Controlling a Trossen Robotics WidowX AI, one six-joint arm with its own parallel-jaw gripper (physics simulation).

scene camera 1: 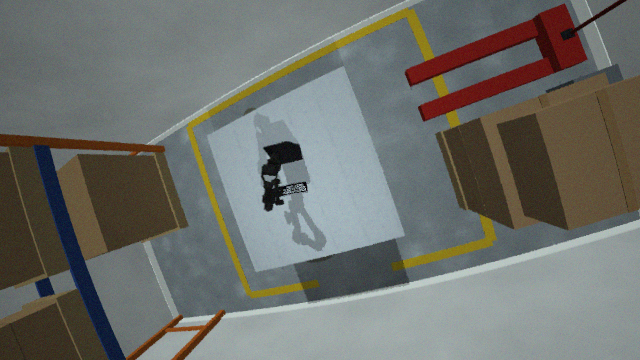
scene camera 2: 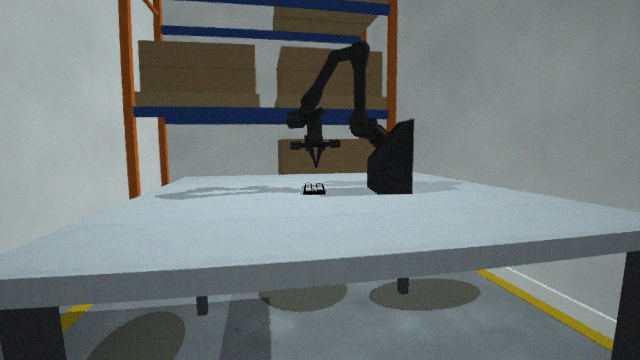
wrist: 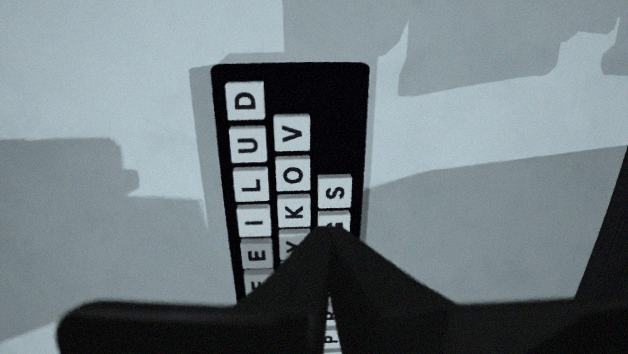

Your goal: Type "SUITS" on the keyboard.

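Where they show: gripper, between the fingertips: [scene camera 1: 282, 189] [scene camera 2: 316, 167] [wrist: 327, 239]; arm's base, origin of its link: [scene camera 1: 275, 155] [scene camera 2: 384, 141].
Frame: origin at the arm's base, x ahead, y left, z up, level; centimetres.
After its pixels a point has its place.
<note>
The black keyboard [scene camera 1: 296, 188] @(x 26.7, y -0.4, z -15.9 cm) [scene camera 2: 314, 189] @(x 27.7, y 6.5, z -15.9 cm) [wrist: 345, 110] @(x 22.1, y -10.9, z -16.4 cm) lies on the pale table [scene camera 1: 360, 200] @(x 51.5, y 42.2, z -17.5 cm) [scene camera 2: 300, 225] @(x 38.1, y 45.2, z -17.5 cm) [wrist: 100, 75] @(x 33.2, y -14.8, z -17.5 cm). Its white keys stand in three columns in the wrist view. The S key [wrist: 335, 191] @(x 23.2, y -7.1, z -15.9 cm), U key [wrist: 248, 145] @(x 26.8, y -10.3, z -15.9 cm) and I key [wrist: 254, 221] @(x 27.5, y -6.4, z -15.9 cm) show uncovered. The T key does not show in the wrist view; the fingers hide part of the keyboard there. My gripper [scene camera 2: 316, 166] @(x 24.0, y -8.6, z -9.8 cm) [wrist: 327, 239] @(x 24.0, y -8.6, z -9.8 cm) is shut and empty, pointing down above the keyboard, apart from it. In the wrist view its tips overlap the G key [wrist: 336, 218] @(x 23.4, y -5.6, z -15.9 cm), just below the S key.
The arm's black base [scene camera 1: 284, 152] @(x 0.8, y 7.2, z 0.4 cm) [scene camera 2: 395, 162] @(x 2.0, y 13.2, z -7.0 cm) stands on the table beside the keyboard. A shelf rack [scene camera 1: 55, 200] [scene camera 2: 128, 100] with cardboard boxes, stacked boxes [scene camera 1: 575, 165] and a red pallet jack [scene camera 1: 565, 40] stand around the table. Shadows of the arm fall across the tabletop.
</note>
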